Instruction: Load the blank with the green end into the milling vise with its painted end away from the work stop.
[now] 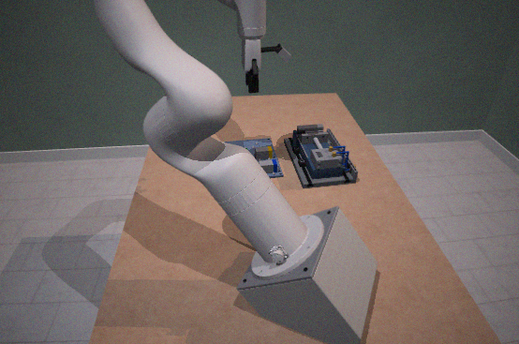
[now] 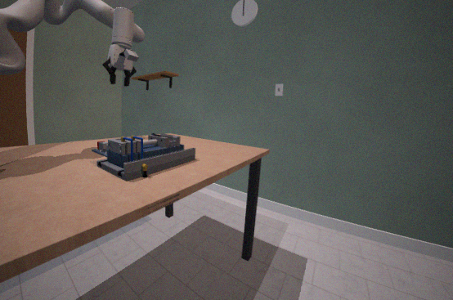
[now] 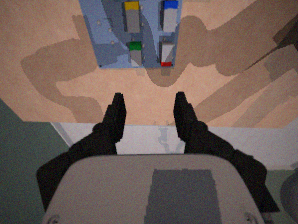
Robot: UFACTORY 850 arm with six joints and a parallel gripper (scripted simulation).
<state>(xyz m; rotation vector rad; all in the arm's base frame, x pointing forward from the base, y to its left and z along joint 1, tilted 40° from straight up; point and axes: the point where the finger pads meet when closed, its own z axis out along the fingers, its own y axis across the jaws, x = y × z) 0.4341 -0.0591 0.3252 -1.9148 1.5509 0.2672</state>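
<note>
The green-ended blank lies 20 mm ahead of my hand, 50 mm to the left of it and 290 mm below it. Also, from my hand: red-ended blank 60 mm behind, 30 mm to the left, 290 mm below; blue-ended blank 40 mm behind, 60 mm to the right, 290 mm below; yellow-ended blank 50 mm ahead, 30 mm to the right, 290 mm below.
</note>
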